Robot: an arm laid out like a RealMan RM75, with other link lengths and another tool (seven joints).
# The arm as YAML. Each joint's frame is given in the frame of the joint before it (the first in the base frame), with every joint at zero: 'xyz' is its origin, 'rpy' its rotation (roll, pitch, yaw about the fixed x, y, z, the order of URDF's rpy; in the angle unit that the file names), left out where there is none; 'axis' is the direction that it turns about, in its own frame. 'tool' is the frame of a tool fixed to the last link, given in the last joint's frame.
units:
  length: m
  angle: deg
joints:
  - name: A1
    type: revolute
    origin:
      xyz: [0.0, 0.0, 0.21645]
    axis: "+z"
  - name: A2
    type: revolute
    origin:
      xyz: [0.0, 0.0, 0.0]
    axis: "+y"
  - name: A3
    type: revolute
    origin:
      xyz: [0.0, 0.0, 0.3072]
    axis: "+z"
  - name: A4
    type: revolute
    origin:
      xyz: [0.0, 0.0, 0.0]
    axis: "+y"
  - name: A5
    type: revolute
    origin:
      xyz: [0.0, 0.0, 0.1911]
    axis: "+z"
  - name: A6
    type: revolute
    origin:
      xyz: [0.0, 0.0, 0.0]
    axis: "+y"
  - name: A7
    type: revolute
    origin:
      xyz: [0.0, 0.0, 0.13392]
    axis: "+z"
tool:
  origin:
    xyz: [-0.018, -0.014, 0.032]
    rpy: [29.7, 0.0, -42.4]
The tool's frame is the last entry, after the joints.
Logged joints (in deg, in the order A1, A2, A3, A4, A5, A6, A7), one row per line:
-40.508 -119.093 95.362 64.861 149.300 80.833 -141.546
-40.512 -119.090 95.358 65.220 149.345 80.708 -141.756
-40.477 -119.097 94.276 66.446 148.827 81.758 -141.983
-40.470 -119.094 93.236 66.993 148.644 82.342 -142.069
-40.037 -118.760 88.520 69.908 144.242 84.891 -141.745
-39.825 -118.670 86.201 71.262 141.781 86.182 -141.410
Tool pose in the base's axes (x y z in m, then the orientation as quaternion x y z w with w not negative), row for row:
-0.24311 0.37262 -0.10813 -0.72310 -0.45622 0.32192 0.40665
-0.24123 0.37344 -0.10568 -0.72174 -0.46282 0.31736 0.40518
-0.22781 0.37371 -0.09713 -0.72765 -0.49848 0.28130 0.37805
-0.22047 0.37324 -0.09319 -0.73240 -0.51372 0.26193 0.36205
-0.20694 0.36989 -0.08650 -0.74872 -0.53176 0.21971 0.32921
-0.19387 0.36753 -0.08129 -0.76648 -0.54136 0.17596 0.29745
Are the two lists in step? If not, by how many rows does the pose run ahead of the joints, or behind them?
The pose runs 2 rows ahead of the joints: the pose in row i belongs to the joints in row i + 2.
